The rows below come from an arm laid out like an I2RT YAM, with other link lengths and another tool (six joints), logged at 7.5 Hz.
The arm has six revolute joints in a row. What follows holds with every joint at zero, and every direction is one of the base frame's. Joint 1 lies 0.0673 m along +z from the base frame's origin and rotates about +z. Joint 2 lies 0.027 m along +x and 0.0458 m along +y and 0.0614 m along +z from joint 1 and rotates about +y. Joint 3 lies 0.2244 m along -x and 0.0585 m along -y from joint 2 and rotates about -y. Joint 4 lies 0.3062 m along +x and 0.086 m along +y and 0.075 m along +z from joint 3 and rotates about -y. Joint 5 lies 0.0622 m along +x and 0.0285 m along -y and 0.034 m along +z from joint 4 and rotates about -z. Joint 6 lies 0.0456 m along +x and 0.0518 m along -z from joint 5 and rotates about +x. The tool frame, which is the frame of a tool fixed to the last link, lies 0.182 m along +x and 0.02 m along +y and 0.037 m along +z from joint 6; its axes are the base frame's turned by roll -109.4, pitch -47.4 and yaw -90 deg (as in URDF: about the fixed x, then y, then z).
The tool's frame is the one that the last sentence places.
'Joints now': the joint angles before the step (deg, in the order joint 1, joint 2, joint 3, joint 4, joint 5, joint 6). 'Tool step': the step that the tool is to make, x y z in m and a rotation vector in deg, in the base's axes. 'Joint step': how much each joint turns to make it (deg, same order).
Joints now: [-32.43 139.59 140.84 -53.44 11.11 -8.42]
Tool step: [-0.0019 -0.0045 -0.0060 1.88 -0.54 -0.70]
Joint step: [-0.87 1.05 0.99 -0.68 -1.59 1.02]
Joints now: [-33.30 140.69 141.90 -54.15 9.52 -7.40]
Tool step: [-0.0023 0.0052 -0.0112 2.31 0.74 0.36]
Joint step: [-0.25 0.72 0.22 -1.46 -1.59 0.41]
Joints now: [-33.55 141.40 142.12 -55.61 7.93 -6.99]
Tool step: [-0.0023 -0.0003 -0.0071 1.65 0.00 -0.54]
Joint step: [-0.44 0.44 -0.06 -0.52 -1.07 0.87]
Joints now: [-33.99 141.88 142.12 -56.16 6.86 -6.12]
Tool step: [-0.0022 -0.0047 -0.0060 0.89 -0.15 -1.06]
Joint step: [-0.50 0.59 0.04 0.07 -0.37 0.92]
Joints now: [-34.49 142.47 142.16 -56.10 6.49 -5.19]
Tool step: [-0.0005 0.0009 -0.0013 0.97 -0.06 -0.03]
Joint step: [-0.21 0.65 1.08 -0.96 -0.80 0.31]
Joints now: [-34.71 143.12 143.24 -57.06 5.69 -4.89]
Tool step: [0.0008 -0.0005 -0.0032 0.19 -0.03 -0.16]
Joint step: [-0.01 0.37 0.04 0.23 -0.06 0.23]
